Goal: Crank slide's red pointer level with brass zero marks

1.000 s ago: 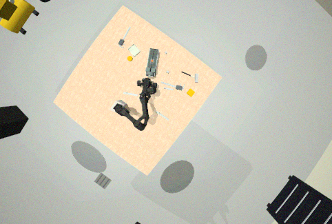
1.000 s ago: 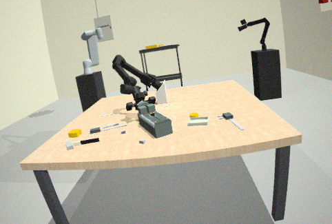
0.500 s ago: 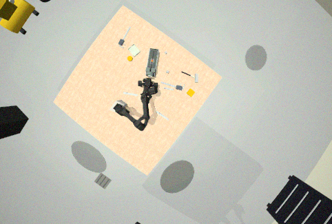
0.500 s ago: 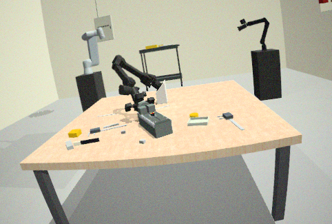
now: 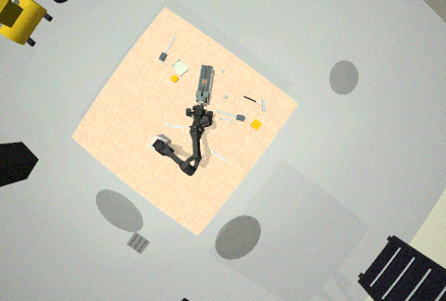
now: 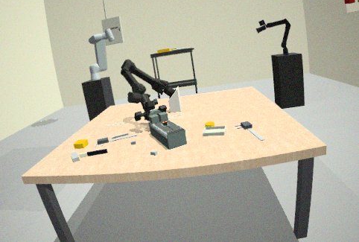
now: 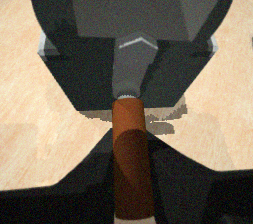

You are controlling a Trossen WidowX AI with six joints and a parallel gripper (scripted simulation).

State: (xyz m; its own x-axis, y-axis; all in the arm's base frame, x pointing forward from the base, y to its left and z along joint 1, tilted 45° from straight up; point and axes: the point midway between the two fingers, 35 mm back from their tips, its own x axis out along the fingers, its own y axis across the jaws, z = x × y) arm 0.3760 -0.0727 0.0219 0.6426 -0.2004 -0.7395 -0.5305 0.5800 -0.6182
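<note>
Right now my gripper tip is 40 mm below the crank. Also, from my gripper tip: red pointer 150 mm ahead, 90 mm to the left, 50 mm above; brown crank handle 10 mm behind, 10 mm to the right, 30 mm above; yellow disc 30 mm ahead, 290 mm to the left, 20 mm below.
</note>
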